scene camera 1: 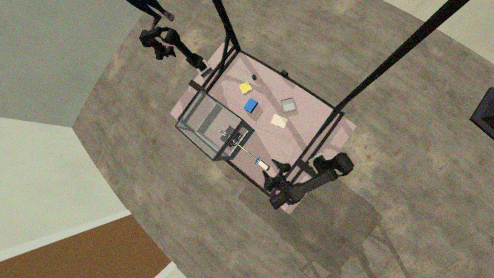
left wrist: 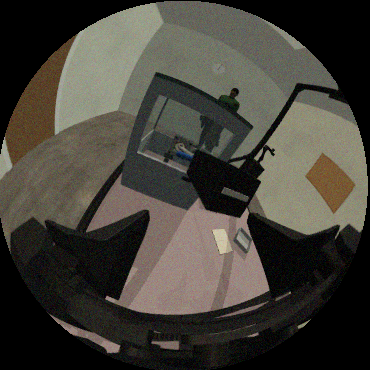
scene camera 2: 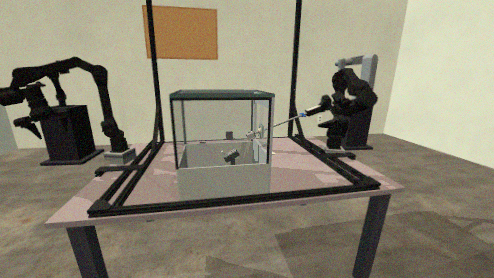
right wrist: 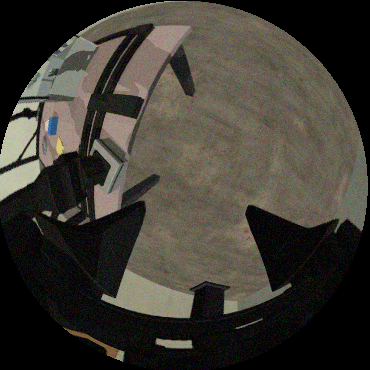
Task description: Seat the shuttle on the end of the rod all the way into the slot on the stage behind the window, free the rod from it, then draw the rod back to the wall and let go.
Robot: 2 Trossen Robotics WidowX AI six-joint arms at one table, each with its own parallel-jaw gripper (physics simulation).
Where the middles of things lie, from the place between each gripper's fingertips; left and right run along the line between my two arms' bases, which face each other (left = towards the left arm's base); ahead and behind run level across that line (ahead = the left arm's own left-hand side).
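Glass-walled box (scene camera 2: 222, 139): 370 mm to the right of my left hand, 40 mm ahead of it and 70 mm below it. Grey rod (left wrist: 222, 187): 130 mm to the right of the same hand, 20 mm ahead of it.
Counted from my right hand, the grey rod is 97 cm to the left, 14 cm ahead and 8 cm above. With respect to the glass-walled box, my right gripper is 73 cm to the right of it, 16 cm short of it and 2 cm below it.
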